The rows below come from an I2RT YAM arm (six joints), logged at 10 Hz.
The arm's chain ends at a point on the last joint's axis. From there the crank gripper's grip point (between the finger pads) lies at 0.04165 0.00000 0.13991 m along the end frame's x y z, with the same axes.
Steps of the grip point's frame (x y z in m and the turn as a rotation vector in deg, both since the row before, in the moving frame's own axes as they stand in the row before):
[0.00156 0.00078 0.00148 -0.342 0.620 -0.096]
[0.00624 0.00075 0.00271 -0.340 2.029 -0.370]
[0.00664 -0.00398 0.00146 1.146 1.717 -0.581]
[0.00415 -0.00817 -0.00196 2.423 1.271 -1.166]
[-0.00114 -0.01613 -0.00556 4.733 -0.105 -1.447]
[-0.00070 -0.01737 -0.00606 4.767 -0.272 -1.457]
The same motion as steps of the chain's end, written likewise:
[0.00005 0.00002 0.00194 -0.342 0.620 -0.096]
[0.00131 0.00021 0.00427 -0.340 2.029 -0.370]
[0.00248 -0.00075 0.00280 1.146 1.717 -0.581]
[0.00113 -0.00140 -0.00086 2.423 1.271 -1.166]
[-0.00072 -0.00354 -0.00512 4.733 -0.105 -1.447]
[0.00013 -0.00469 -0.00573 4.767 -0.272 -1.457]

